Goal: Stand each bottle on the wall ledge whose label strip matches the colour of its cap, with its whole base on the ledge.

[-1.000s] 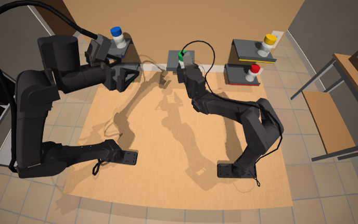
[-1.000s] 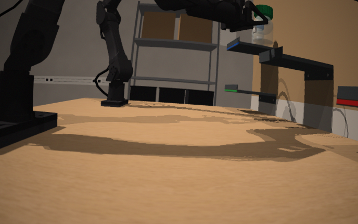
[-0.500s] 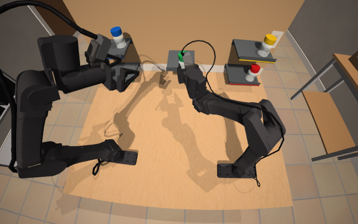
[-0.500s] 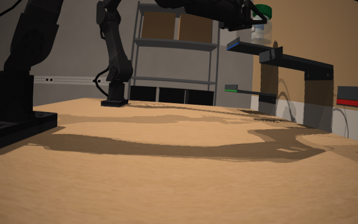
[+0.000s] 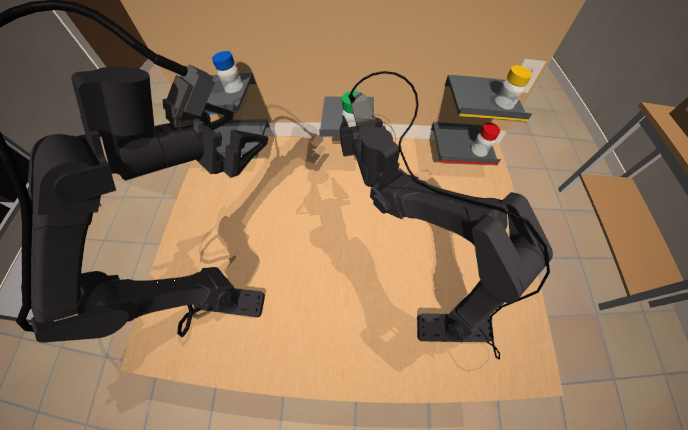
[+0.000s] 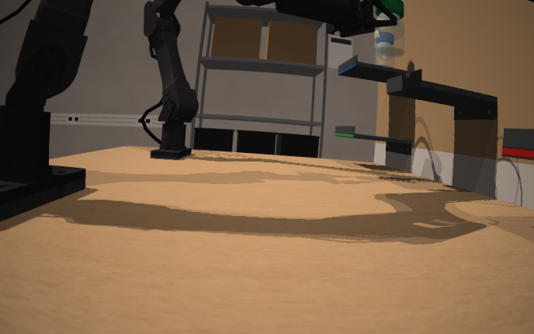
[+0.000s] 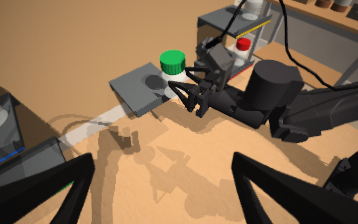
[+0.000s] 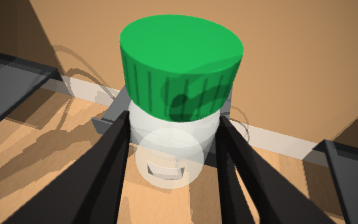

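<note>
The green-capped bottle is 220 mm ahead of my left hand, 160 mm to the right of it and 160 mm below it. Also, from my left hand: blue-capped bottle 330 mm ahead, 200 mm to the left, 110 mm below; then yellow-capped bottle 340 mm ahead, 570 mm to the right, 110 mm below; then red-capped bottle 340 mm ahead, 570 mm to the right, 310 mm below.
</note>
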